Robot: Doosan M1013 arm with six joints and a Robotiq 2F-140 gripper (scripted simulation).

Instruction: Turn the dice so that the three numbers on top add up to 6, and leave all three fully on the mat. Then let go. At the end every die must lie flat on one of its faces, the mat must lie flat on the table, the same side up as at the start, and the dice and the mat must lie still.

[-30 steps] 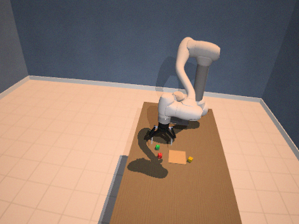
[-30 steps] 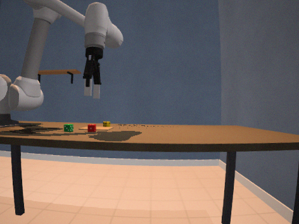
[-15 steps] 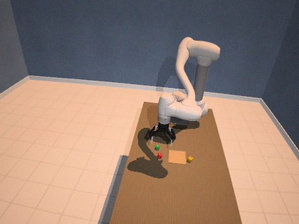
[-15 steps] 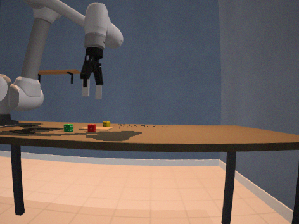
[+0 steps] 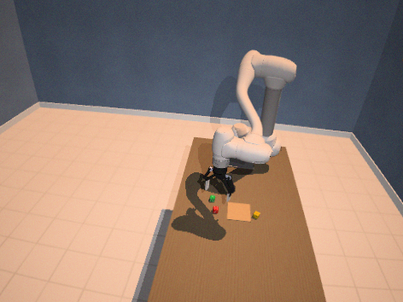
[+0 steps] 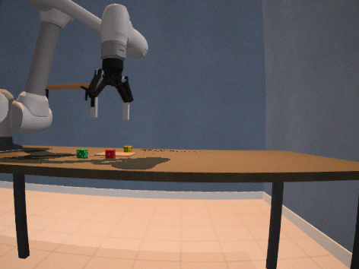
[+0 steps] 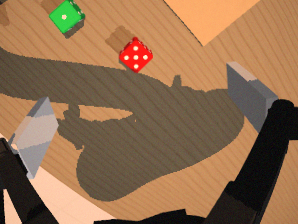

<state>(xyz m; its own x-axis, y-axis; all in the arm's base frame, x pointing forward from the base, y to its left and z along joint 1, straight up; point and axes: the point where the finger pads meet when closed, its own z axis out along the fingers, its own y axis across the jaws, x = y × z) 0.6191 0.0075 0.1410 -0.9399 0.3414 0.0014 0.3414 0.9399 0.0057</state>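
My hand is 13 cm above the red die. Also, from my hand: yellow die (24 cm to the left, 13 cm below, 4 cm behind); tan mat (15 cm below, 13 cm to the left, 5 cm behind); green die (13 cm below, 9 cm behind, 4 cm to the right).
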